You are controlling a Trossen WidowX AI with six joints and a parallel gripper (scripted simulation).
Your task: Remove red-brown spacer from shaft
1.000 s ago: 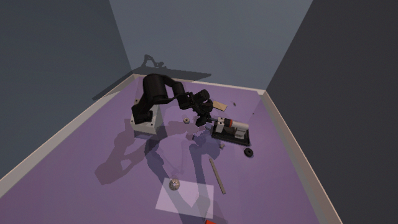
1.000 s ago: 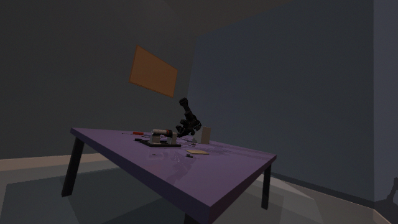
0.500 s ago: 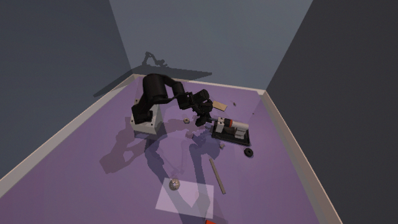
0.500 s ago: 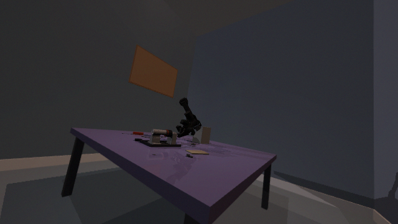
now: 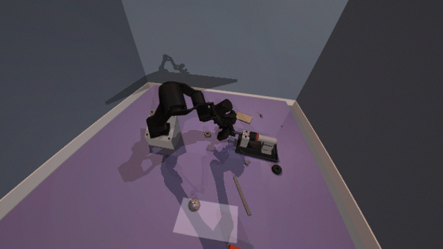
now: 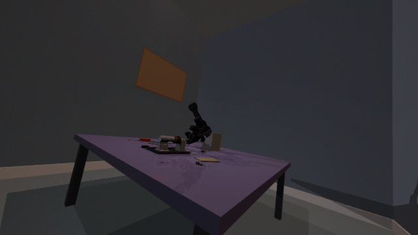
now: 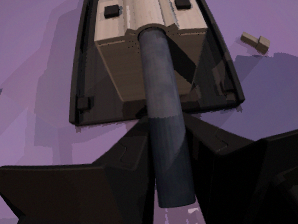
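My gripper tip is now 4 cm short of the dark shaft, 1 cm to the left of it and 2 cm below it. The rest, counted from my gripper tip: grey washer (17 cm behind, 3 cm to the left, 5 cm below); then red-brown spacer (11 cm ahead, 2 cm to the right, 2 cm above); then black spacer (8 cm ahead, 1 cm to the right, 2 cm above).
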